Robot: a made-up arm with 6 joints.
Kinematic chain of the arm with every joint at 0, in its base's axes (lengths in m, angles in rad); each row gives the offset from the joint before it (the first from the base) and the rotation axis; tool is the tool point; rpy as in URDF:
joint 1: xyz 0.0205 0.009 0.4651 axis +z
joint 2: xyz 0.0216 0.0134 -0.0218 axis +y
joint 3: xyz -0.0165 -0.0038 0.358 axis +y
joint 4: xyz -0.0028 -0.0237 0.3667 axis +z
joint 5: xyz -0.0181 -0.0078 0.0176 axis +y
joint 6: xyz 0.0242 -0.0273 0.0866 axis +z
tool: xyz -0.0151 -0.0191 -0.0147 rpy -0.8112 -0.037 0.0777
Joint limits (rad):
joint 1: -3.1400..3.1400
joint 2: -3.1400..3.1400
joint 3: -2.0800..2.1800
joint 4: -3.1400..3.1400
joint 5: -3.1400..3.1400
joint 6: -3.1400..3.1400
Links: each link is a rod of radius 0.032 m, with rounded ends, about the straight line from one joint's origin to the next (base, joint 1, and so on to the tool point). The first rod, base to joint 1, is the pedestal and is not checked.
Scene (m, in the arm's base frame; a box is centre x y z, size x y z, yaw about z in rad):
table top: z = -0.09
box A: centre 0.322 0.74 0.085 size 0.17 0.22 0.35 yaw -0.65
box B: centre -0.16 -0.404 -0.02 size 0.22 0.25 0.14 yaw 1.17
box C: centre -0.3 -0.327 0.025 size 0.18 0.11 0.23 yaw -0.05
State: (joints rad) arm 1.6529 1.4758 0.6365 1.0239 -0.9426 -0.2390
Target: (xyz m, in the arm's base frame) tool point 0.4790 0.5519 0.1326
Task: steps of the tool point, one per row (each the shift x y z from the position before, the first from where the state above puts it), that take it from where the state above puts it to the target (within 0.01 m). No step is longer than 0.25 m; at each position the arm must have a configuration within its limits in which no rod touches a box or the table.
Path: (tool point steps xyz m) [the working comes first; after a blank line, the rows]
Joints at the target: 1.0135 1.6870 0.6021 1.0126 -0.9204 -0.2233
Straight joint move there: touches box A.

1: 0.0758 -0.0054 0.0299
2: 0.0692 -0.0124 0.0302
3: 0.0621 -0.0184 0.0291
4: 0.0547 -0.0236 0.0268
5: 0.1807 -0.0973 0.0007
6: 0.1482 -0.1436 0.0000
7: 0.1046 -0.1790 -0.0008
8: 0.0533 -0.2009 -0.0012
9: -0.0604 0.1947 -0.0884
10: -0.1155 0.1631 -0.0846
11: -0.1556 0.1153 -0.0793

